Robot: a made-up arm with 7 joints.
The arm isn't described. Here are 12 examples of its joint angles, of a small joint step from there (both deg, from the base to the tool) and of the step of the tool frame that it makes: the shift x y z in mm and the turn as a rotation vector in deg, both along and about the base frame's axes.
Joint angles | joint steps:
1: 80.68 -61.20 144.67 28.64 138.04 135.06 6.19 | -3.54 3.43 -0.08 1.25 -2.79 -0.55 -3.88
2: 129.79 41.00 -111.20 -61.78 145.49 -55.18 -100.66 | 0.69 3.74 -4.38 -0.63 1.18 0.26 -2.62
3: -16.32 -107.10 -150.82 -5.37 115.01 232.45 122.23 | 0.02 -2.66 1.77 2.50 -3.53 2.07 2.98
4: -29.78 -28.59 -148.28 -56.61 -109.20 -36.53 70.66 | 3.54 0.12 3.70 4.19 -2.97 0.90 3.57
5: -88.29 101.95 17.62 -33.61 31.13 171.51 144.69 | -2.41 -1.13 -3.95 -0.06 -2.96 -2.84 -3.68
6: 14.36 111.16 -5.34 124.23 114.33 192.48 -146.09 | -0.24 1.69 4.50 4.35 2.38 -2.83 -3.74
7: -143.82 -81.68 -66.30 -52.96 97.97 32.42 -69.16 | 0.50 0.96 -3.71 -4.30 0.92 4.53 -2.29
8: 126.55 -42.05 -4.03 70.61 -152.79 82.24 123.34 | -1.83 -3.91 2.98 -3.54 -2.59 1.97 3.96
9: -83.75 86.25 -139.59 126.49 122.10 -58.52 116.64 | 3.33 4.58 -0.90 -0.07 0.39 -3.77 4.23
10: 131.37 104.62 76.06 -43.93 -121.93 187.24 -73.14 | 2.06 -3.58 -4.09 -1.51 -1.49 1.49 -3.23
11: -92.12 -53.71 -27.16 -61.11 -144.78 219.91 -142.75 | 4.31 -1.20 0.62 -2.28 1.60 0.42 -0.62
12: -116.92 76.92 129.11 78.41 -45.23 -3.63 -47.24 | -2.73 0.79 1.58 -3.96 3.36 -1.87 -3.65
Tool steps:
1: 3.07 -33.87 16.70 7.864 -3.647 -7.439
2: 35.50 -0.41 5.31 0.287 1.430 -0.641
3: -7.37 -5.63 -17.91 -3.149 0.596 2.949
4: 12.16 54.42 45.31 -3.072 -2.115 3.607
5: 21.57 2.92 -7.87 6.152 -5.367 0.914
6: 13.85 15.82 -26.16 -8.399 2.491 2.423
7: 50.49 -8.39 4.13 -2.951 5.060 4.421
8: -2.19 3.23 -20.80 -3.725 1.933 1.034
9: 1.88 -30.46 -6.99 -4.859 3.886 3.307
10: 0.39 5.60 11.38 -5.085 3.634 6.409
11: 4.83 19.06 -7.46 0.152 0.853 7.198
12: 17.22 -5.08 -1.38 3.482 2.777 -3.855
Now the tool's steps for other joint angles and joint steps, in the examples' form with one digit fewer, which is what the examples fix.
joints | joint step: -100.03 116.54 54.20 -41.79 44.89 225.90 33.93 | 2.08 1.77 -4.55 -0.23 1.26 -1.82 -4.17
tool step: -20.5 -18.3 -20.5 -1.97 -2.30 -0.93
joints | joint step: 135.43 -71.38 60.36 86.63 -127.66 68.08 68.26 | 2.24 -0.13 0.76 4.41 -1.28 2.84 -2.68
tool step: 35.5 -55.5 -3.9 0.11 -0.33 10.46
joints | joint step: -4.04 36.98 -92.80 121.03 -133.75 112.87 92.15 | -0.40 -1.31 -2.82 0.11 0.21 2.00 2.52
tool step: -13.3 -6.4 -8.9 3.59 -1.65 -2.00
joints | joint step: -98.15 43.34 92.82 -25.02 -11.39 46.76 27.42 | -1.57 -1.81 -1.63 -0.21 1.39 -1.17 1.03
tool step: 12.4 -4.6 12.8 1.85 0.78 -1.60
